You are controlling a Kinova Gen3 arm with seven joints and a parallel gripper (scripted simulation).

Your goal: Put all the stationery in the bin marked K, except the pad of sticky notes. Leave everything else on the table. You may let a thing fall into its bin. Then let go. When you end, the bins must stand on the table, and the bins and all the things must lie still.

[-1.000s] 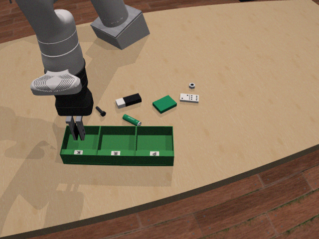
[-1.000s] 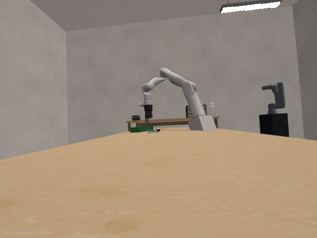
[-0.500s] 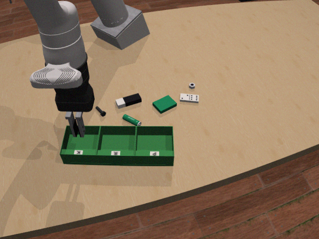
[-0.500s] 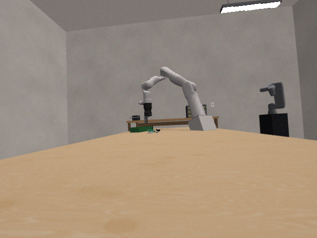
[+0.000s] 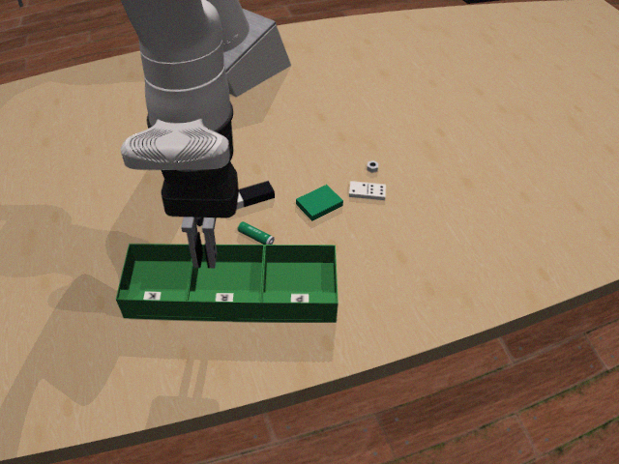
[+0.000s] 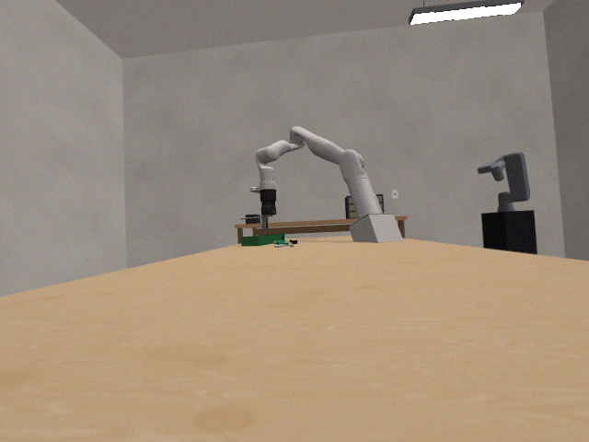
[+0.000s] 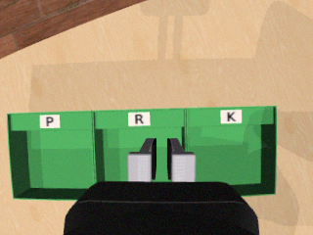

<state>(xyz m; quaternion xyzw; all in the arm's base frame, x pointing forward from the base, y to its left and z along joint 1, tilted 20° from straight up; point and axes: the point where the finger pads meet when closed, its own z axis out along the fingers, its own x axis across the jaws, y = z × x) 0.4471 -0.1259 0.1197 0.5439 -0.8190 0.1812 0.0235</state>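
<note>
The green tray is 20 mm to the left of my hand and 70 mm below it. Round my hand: black-and-white eraser (140 mm behind, 90 mm to the left, 80 mm below); green battery (70 mm behind, 80 mm to the left, 80 mm below); black bolt (130 mm behind, 20 mm to the left, 80 mm below).
</note>
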